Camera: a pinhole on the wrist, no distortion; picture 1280 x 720 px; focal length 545.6 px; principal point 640.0 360.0 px. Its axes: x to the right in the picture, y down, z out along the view. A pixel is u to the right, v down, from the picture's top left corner.
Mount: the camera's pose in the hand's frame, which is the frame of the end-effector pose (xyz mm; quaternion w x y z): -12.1 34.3 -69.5 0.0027 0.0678 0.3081 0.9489
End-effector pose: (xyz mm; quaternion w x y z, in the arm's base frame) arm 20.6 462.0 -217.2 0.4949 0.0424 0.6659 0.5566
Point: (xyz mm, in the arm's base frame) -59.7 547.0 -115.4
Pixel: 541 187
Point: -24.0 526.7 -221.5
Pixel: 204 656
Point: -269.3 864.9 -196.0
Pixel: 57 157
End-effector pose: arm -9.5 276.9 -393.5 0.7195 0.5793 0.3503 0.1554
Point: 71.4 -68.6 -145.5
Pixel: 1073 557
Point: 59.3 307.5 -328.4
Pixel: 436 462
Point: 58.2 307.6 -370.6
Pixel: 287 672
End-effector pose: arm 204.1 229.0 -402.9 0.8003 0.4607 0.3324 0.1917
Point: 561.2 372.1 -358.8
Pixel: 78 545
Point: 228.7 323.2 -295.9
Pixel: 483 162
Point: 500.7 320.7 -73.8
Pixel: 521 319
